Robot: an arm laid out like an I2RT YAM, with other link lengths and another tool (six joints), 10 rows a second.
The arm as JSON. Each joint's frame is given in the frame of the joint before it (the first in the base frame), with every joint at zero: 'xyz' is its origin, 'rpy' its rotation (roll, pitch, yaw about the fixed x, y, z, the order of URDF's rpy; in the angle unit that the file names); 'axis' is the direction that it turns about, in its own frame. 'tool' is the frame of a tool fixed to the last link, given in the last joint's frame.
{
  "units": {
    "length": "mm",
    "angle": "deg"
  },
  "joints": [
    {
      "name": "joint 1",
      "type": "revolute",
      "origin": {
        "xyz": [
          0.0,
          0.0,
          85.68
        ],
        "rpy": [
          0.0,
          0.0,
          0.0
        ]
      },
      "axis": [
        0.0,
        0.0,
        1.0
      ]
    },
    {
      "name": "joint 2",
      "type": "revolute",
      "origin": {
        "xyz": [
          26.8,
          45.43,
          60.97
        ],
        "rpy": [
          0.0,
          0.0,
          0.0
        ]
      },
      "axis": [
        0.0,
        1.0,
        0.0
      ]
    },
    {
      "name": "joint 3",
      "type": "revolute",
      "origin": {
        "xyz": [
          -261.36,
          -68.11,
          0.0
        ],
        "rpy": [
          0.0,
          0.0,
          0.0
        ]
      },
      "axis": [
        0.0,
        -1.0,
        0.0
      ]
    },
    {
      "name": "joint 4",
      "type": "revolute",
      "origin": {
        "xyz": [
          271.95,
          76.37,
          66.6
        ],
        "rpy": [
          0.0,
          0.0,
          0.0
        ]
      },
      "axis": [
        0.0,
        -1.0,
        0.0
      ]
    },
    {
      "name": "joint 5",
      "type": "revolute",
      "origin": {
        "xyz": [
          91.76,
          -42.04,
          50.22
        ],
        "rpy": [
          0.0,
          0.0,
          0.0
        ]
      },
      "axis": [
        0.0,
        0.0,
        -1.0
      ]
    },
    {
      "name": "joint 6",
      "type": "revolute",
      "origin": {
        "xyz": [
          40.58,
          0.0,
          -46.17
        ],
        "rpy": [
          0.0,
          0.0,
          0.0
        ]
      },
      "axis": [
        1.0,
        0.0,
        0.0
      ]
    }
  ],
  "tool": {
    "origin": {
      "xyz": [
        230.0,
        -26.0,
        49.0
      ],
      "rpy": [
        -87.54,
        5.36,
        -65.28
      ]
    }
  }
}
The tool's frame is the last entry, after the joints.
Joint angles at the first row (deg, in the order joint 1, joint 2, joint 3, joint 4, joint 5, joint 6):
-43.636 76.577 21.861 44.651 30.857 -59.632
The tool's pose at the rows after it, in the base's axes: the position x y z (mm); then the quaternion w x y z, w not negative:
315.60 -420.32 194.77 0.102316 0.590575 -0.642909 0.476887
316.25 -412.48 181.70 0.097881 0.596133 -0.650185 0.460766
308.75 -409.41 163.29 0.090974 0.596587 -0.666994 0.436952
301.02 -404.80 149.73 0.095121 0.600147 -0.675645 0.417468
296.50 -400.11 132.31 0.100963 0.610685 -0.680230 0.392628
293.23 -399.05 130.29 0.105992 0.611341 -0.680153 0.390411
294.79 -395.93 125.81 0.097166 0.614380 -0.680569 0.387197
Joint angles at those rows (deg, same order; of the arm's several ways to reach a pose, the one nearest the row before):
-41.509 75.376 21.371 41.305 31.576 -59.085
-40.137 74.081 20.952 37.686 32.733 -57.727
-39.903 72.463 20.831 32.086 33.386 -55.237
-39.554 70.911 20.156 28.430 34.331 -54.571
-39.288 70.403 19.836 25.099 34.711 -54.668
-39.276 70.058 19.193 25.314 35.113 -55.111
-39.243 69.624 18.963 24.367 34.232 -54.380

